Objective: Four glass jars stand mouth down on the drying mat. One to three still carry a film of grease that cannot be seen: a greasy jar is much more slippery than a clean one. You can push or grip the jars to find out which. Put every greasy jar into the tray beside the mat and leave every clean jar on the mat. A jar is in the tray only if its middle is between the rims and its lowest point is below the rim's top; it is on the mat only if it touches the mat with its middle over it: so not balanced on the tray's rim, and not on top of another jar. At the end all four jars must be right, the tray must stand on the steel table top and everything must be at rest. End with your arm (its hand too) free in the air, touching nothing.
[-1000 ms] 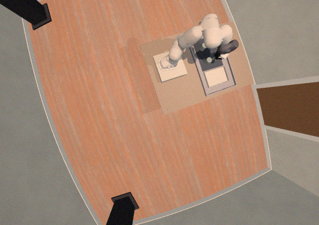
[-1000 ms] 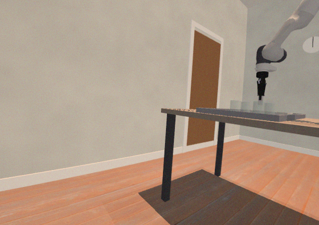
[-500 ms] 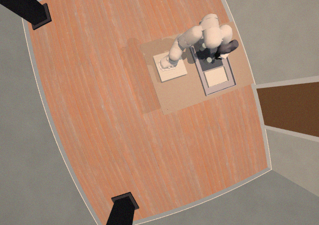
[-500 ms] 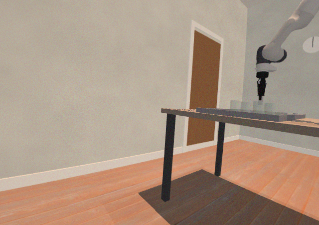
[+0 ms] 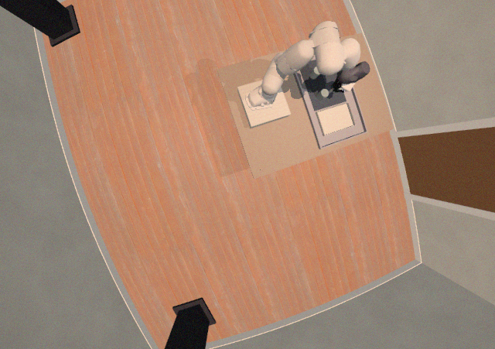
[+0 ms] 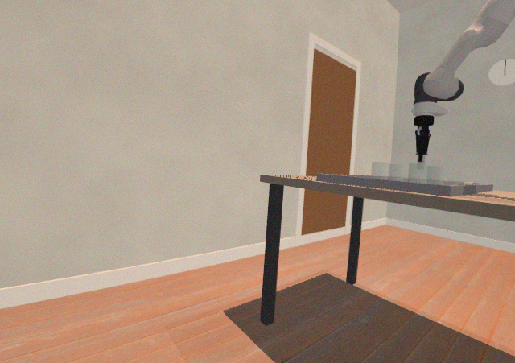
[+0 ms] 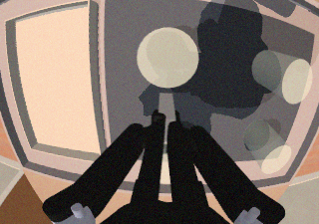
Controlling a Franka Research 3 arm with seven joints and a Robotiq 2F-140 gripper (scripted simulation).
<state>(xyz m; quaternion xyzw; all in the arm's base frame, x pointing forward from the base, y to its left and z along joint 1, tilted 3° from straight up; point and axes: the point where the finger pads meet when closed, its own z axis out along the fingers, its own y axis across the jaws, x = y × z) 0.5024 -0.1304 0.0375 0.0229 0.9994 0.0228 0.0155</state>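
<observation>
Right now my hand is 20 mm short of the grey drying mat, 100 mm to the right of it and 110 mm above it. Round my hand: tray (220 mm to the right, 100 mm below).
</observation>
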